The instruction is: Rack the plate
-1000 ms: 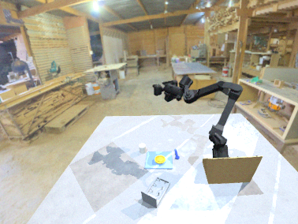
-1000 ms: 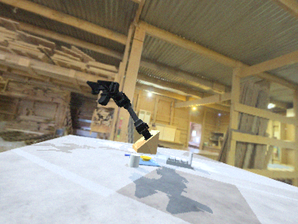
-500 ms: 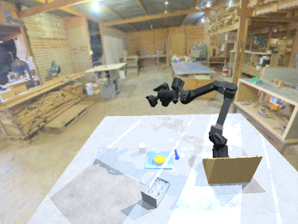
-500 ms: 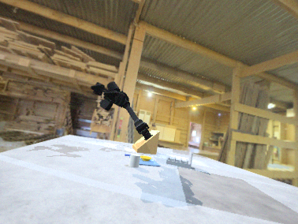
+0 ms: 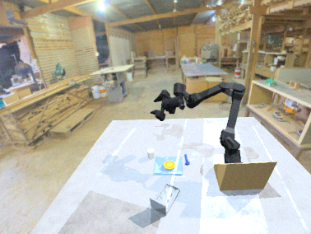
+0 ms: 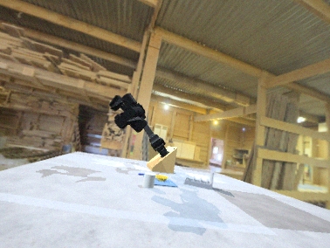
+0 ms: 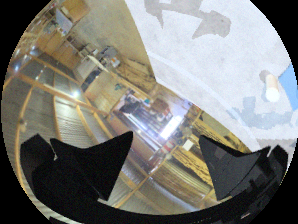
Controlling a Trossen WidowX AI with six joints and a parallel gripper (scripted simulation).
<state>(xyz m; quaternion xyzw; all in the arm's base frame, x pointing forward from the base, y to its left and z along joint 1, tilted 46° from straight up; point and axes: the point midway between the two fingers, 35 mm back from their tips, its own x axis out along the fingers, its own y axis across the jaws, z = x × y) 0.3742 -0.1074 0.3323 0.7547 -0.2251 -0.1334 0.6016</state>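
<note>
Right now my gripper tip is 25 cm to the right of the plate, 24 cm above it and 11 cm past it. Also, from my gripper tip: dish rack: 44 cm to the left, 23 cm below, 11 cm behind; white cup: 23 cm below, 16 cm to the left.
</note>
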